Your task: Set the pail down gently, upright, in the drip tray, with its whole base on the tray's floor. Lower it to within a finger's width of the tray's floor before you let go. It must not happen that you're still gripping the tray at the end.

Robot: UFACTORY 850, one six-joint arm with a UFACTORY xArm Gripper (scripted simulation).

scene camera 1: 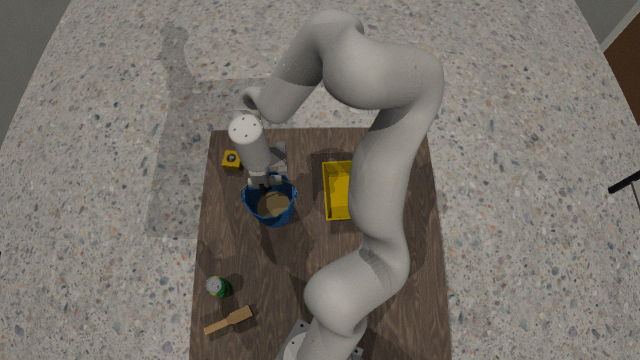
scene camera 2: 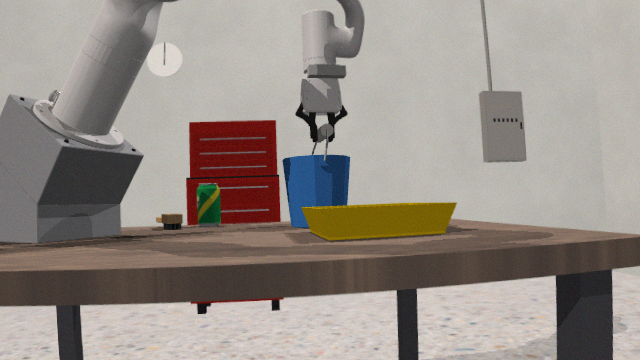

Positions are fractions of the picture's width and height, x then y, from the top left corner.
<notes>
I see a yellow drip tray (scene camera 2: 0.62, 0.61) and a blue pail (scene camera 2: 0.49, 0.50).
The yellow drip tray is seen too in scene camera 1 (scene camera 1: 0.53, 0.48).
</notes>
